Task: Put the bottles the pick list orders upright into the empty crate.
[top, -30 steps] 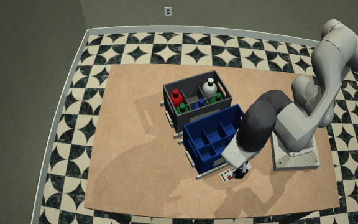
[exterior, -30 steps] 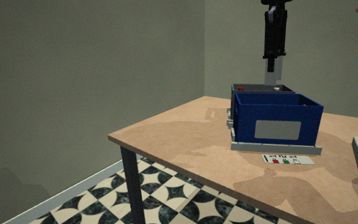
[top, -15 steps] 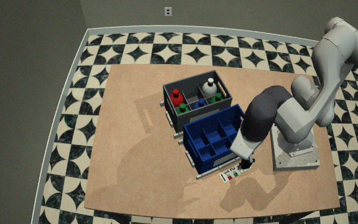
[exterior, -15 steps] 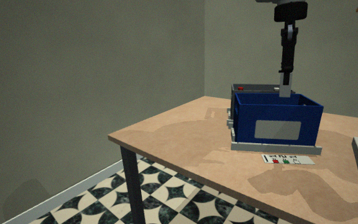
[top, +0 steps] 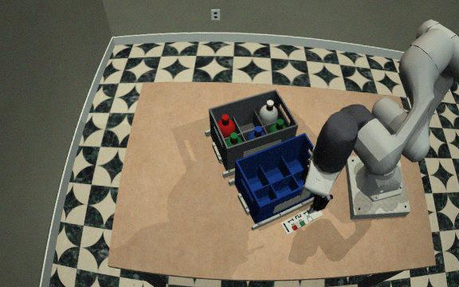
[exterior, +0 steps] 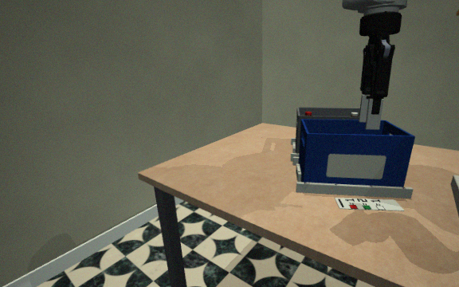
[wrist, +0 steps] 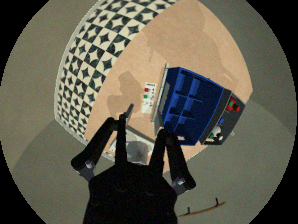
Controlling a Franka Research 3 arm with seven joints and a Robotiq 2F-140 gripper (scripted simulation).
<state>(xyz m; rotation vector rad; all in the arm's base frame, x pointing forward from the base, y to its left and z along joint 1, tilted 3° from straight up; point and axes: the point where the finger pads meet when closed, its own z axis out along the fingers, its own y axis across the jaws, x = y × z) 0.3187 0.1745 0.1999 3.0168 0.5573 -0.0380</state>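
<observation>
Now: the red bottle 260 mm ahead of my hand, 360 mm to the right of it and 160 mm below it. The rest, counted from my hand: blue crate 60 mm ahead, 150 mm to the right, 170 mm below; then pick list 30 mm behind, 30 mm to the right, 250 mm below; then blue bottle 150 mm ahead, 310 mm to the right, 160 mm below.
</observation>
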